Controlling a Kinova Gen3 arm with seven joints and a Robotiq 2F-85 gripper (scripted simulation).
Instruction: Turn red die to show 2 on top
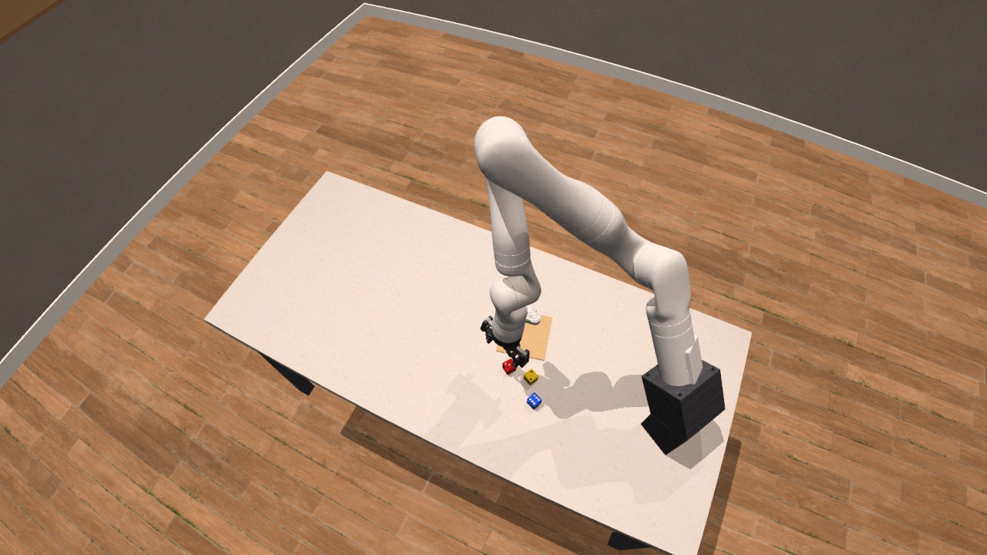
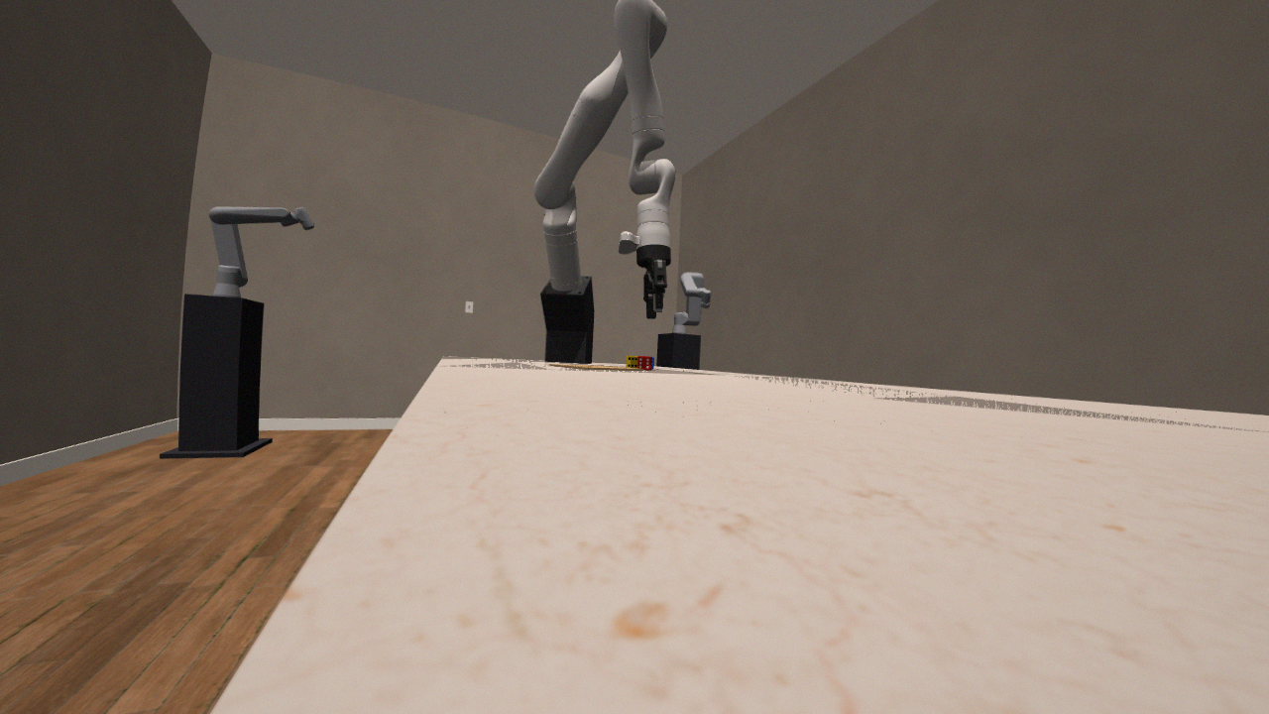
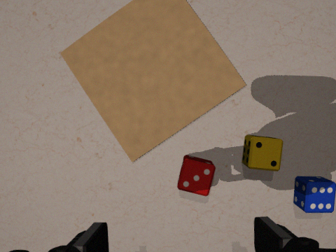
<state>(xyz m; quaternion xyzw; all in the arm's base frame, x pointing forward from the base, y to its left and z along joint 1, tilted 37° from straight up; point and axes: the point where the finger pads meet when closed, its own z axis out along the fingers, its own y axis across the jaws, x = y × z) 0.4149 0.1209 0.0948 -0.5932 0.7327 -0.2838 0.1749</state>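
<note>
Now: the red die 2 cm behind my hand, 1 cm to the right of it and 11 cm below it. From my hand the other things lie so: blue die: 12 cm behind, 5 cm to the left, 11 cm below; yellow die: 8 cm behind, 1 cm to the right, 11 cm below; tan mat: 1 cm behind, 13 cm to the right, 12 cm below.
</note>
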